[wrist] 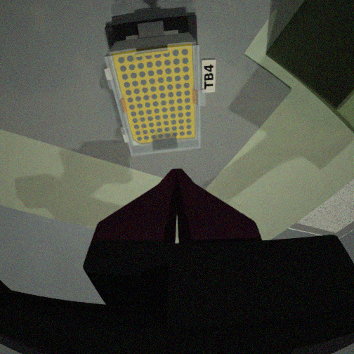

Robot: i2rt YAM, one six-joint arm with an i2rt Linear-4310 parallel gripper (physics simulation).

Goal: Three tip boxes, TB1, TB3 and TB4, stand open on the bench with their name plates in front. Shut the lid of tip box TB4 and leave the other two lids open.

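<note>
Tip box TB4 [158,95] is in the upper middle of the wrist view, with a yellow rack of round holes. Its clear lid [166,150] appears to lie down over the rack, its pale rim outlining the yellow; whether it is fully seated cannot be told. The name plate reading TB4 [208,76] stands on the box's right side in the view. My gripper [176,177] is shut, with nothing between its dark red fingertips, which are apart from the box, just below its near end in the view. TB1 and TB3 do not show with readable plates.
A dark base piece [116,35] shows at the far end of TB4. A large dark green block [317,52] with pale edges is at the upper right. Pale green bands [30,145] cross the grey bench at left and right. A speckled light surface [332,212] shows at the right edge.
</note>
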